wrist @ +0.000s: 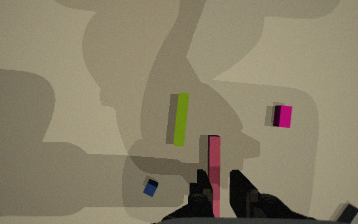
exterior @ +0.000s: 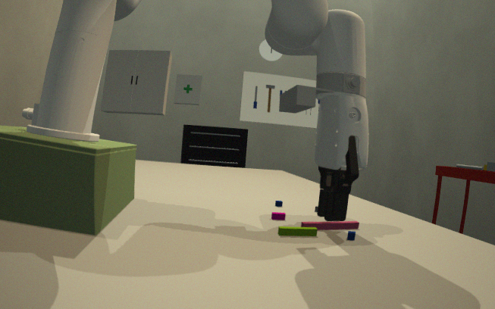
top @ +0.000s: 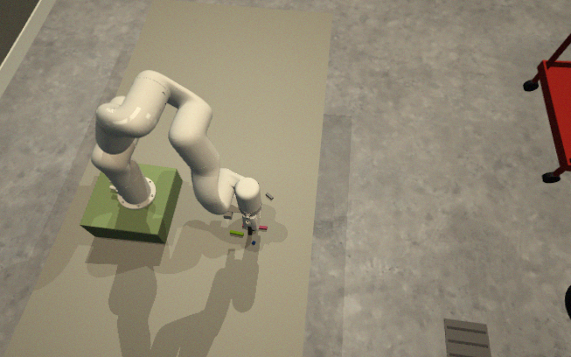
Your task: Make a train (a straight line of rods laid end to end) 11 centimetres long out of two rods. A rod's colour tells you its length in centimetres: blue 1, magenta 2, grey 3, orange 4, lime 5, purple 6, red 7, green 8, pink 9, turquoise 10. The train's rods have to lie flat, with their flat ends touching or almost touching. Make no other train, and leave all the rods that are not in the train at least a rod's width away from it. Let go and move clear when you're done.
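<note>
My hand is 30 mm above the pink rod. Round my hand: grey rod 130 mm to the left, 30 mm below, 20 mm ahead; magenta rod 70 mm behind, 60 mm to the left, 30 mm below; lime rod 50 mm behind, 40 mm to the right, 30 mm below.
</note>
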